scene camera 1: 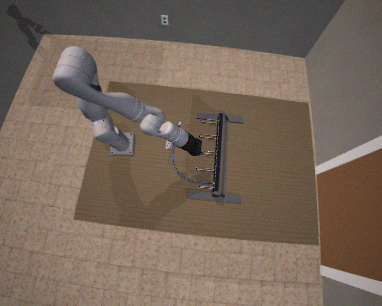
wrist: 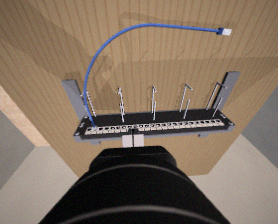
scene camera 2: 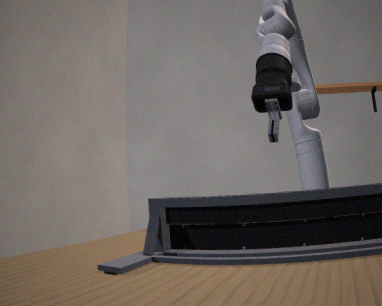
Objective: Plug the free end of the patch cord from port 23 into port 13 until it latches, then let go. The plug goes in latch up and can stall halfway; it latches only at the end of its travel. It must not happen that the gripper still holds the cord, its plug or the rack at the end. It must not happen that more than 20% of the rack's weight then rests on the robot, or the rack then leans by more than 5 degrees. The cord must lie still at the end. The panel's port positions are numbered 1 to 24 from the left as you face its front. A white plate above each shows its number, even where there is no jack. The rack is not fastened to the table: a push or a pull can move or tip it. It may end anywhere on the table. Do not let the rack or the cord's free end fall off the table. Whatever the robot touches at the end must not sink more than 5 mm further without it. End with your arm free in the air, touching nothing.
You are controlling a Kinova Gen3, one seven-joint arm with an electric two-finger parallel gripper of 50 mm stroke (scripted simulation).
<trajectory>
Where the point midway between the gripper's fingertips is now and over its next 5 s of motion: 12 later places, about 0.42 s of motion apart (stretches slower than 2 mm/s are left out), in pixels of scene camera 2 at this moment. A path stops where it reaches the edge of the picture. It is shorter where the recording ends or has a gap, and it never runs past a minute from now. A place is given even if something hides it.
My gripper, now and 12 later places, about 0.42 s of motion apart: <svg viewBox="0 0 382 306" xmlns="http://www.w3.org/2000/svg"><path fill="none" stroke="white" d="M273 138L273 131L274 127L274 124L274 122L276 119L277 117L279 116L278 116L264 117L255 117L244 118L235 119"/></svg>
</trajectory>
